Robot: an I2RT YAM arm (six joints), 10 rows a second.
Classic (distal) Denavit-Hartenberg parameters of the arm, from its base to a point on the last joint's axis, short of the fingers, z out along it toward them. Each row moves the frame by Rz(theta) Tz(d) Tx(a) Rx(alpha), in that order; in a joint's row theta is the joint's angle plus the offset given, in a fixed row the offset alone. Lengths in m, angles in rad.
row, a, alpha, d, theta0
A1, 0.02, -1.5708, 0.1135, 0
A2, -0.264, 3.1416, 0, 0
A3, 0.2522, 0, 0, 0.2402
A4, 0.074, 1.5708, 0, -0.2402
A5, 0, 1.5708, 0, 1.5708
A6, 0, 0, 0.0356, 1.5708
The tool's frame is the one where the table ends.
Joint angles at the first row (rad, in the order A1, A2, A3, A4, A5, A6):
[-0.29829 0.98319 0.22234 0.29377 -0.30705 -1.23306]
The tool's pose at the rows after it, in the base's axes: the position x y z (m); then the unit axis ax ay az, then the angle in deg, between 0 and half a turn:
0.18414 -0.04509 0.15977 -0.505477 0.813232 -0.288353 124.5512
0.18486 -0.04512 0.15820 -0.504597 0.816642 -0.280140 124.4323
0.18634 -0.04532 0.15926 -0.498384 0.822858 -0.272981 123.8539
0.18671 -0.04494 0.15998 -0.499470 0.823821 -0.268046 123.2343
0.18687 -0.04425 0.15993 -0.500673 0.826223 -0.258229 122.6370
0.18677 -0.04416 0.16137 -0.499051 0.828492 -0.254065 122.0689
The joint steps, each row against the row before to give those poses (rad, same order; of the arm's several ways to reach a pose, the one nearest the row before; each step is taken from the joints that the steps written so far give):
[-0.00026 0.00120 0.00756 -0.01684 -0.00906 0.01560]
[-0.00059 0.01206 0.00034 0.00337 -0.00878 0.00829]
[0.00021 0.00678 0.00673 0.00079 -0.00604 0.02187]
[0.00037 0.00004 0.00178 0.00110 -0.01198 0.00749]
[0.00083 0.00147 0.00114 -0.00262 -0.01636 0.01065]
[-0.00131 -0.00577 0.00273 -0.00484 -0.00922 0.01060]

